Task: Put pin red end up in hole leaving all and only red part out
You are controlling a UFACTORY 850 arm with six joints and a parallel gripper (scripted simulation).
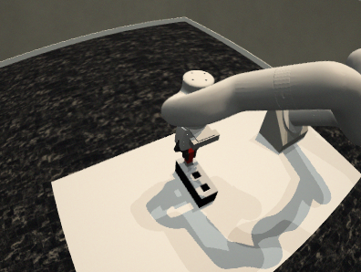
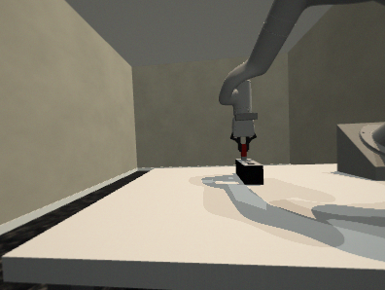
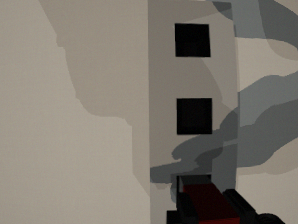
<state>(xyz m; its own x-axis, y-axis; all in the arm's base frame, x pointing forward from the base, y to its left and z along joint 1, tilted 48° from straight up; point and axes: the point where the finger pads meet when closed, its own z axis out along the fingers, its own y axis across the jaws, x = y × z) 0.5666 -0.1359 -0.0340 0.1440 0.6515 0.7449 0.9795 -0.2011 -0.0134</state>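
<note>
Right now the pin is 1 cm below my hand. From my hand the other things lie so: black block 10 cm below, 6 cm to the left, 1 cm ahead.
</note>
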